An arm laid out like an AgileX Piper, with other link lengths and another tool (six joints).
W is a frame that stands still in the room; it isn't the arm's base.
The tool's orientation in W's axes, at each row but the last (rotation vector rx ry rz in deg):
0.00 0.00 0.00
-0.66 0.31 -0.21
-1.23 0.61 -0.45
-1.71 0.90 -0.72
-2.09 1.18 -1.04
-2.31 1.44 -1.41
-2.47 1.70 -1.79
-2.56 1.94 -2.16
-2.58 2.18 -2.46
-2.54 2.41 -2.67
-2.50 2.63 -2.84
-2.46 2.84 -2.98
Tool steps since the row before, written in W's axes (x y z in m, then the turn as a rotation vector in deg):
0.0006 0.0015 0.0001 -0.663 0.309 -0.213
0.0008 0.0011 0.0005 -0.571 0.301 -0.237
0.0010 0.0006 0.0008 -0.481 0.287 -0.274
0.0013 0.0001 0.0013 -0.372 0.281 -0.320
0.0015 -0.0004 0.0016 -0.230 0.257 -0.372
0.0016 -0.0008 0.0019 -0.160 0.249 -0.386
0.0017 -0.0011 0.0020 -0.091 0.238 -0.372
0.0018 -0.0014 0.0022 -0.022 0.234 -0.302
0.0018 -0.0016 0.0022 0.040 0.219 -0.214
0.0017 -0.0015 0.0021 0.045 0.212 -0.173
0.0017 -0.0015 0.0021 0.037 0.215 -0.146
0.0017 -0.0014 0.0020 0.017 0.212 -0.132
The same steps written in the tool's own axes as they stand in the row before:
0.0006 0.0015 0.0001 -0.663 0.309 -0.213
0.0008 0.0011 0.0005 -0.571 0.302 -0.237
0.0010 0.0006 0.0008 -0.480 0.289 -0.273
0.0013 0.0001 0.0013 -0.371 0.286 -0.317
0.0015 -0.0004 0.0016 -0.227 0.266 -0.367
0.0016 -0.0008 0.0019 -0.157 0.261 -0.380
0.0017 -0.0011 0.0020 -0.088 0.251 -0.364
0.0018 -0.0014 0.0022 -0.021 0.246 -0.292
0.0018 -0.0016 0.0022 0.038 0.230 -0.202
0.0017 -0.0015 0.0021 0.042 0.221 -0.162
0.0017 -0.0015 0.0021 0.033 0.223 -0.135
0.0017 -0.0014 0.0020 0.012 0.218 -0.122

